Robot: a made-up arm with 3 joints. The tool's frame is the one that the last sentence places. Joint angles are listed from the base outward.
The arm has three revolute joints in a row. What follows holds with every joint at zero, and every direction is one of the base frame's. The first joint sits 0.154 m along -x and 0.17 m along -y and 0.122 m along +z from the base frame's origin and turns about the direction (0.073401, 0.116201, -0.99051). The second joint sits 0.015 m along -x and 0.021 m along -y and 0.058 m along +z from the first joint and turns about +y. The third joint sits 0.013 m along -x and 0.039 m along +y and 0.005 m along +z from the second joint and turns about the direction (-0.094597, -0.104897, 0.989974). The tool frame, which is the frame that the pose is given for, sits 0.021 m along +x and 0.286 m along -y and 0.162 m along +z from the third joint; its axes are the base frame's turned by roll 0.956, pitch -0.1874 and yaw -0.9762 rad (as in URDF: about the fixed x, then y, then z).
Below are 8 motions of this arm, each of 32 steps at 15 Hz.
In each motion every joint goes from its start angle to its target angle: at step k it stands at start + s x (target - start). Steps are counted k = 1, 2, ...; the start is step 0. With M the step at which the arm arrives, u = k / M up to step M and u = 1 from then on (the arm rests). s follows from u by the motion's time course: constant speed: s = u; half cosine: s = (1 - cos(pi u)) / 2; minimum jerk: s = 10 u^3 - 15 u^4 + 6 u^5.
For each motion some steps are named. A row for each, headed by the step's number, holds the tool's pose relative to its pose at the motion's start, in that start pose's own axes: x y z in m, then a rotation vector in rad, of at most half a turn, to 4 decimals.
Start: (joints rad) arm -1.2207 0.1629 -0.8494
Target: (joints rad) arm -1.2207 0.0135 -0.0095
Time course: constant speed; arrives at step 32
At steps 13, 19, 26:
13: 0.0289 0.0434 -0.0660 0.1348 0.2397 0.2209
19: 0.0326 0.0690 -0.0941 0.1976 0.3454 0.3277
26: 0.0290 0.1021 -0.1233 0.2707 0.4645 0.4563

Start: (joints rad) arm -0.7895 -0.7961 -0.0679
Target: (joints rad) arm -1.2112 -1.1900 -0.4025
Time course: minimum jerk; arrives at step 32
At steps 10, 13, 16, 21, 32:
10: -0.0008 -0.0246 0.0040 0.0897 -0.0079 -0.0246
13: -0.0015 -0.0467 0.0048 0.1637 -0.0120 -0.0515
16: -0.0027 -0.0741 0.0026 0.2490 -0.0141 -0.0900
21: -0.0062 -0.1201 -0.0082 0.3827 -0.0105 -0.1678
32: -0.0116 -0.1586 -0.0240 0.4888 -0.0008 -0.2458

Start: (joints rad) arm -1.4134 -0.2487 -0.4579
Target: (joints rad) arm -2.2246 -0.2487 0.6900
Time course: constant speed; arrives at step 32
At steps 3, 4, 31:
3: 0.0223 0.0217 -0.0377 0.0447 0.1410 0.1061
4: 0.0279 0.0297 -0.0506 0.0600 0.1879 0.1415
31: -0.1336 0.2693 -0.2717 0.5674 1.4146 1.1006

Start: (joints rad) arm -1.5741 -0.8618 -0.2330
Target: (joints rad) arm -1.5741 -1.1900 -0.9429
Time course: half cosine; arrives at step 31
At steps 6, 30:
6: -0.0102 -0.0130 0.0146 0.0136 -0.0543 -0.0373
30: -0.1615 -0.1467 0.0954 0.1783 -0.5336 -0.4888

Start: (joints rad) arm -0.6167 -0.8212 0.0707
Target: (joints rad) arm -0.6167 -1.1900 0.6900
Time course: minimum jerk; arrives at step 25
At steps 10, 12, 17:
10: 0.0082 0.0293 -0.0193 0.1258 0.0785 0.1875
12: 0.0087 0.0459 -0.0261 0.1780 0.1112 0.2778
17: -0.0002 0.0906 -0.0362 0.2882 0.1813 0.5040

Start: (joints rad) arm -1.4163 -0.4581 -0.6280
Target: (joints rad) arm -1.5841 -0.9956 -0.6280
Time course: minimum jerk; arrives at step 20
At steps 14, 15, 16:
14: 0.0187 -0.0930 -0.0467 0.4737 0.1046 -0.0328
15: 0.0197 -0.0992 -0.0519 0.5071 0.1124 -0.0375
16: 0.0203 -0.1038 -0.0560 0.5327 0.1183 -0.0413

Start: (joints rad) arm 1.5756 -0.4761 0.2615
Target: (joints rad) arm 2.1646 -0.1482 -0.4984
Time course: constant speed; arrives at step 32
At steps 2, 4, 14, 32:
2: -0.0091 -0.0057 0.0123 -0.0441 -0.0508 -0.0545
4: -0.0193 -0.0102 0.0246 -0.0880 -0.1025 -0.1087
14: -0.0847 -0.0136 0.0808 -0.3049 -0.3729 -0.3741
32: -0.2290 0.0599 0.1213 -0.6863 -0.8999 -0.8295

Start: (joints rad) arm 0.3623 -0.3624 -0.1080
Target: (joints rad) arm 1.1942 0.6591 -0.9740
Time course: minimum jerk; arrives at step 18
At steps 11, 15, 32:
11: -0.1421 0.0943 0.0906 -0.9761 -0.6829 -0.8286
15: -0.1618 0.1662 0.0638 -1.3569 -0.9129 -1.1272
32: -0.1612 0.1751 0.0578 -1.4100 -0.9404 -1.1664

